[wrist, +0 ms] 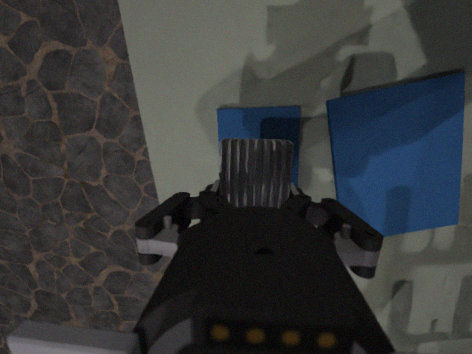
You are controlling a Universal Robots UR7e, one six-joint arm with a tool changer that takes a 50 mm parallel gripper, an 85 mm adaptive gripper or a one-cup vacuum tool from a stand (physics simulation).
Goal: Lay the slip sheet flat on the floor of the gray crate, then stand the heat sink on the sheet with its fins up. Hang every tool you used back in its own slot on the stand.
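Observation:
The heat sink (256, 170) is a dark gray finned block at the middle of the wrist view, with its fins facing the camera. My gripper (256, 191), the black adaptive one, is shut on the heat sink, with a finger at its left and right sides. The heat sink is held above the smaller blue mat (239, 120), which shows behind it. Its lower end is hidden by the gripper body. The slip sheet, the gray crate and the tool stand cannot be made out in this view.
A larger blue mat (400, 160) lies on the pale table top (170, 100) to the right of the smaller one. The table edge runs down the left, with dark stone floor (65, 150) beyond it. Shadows fall across the table and both mats.

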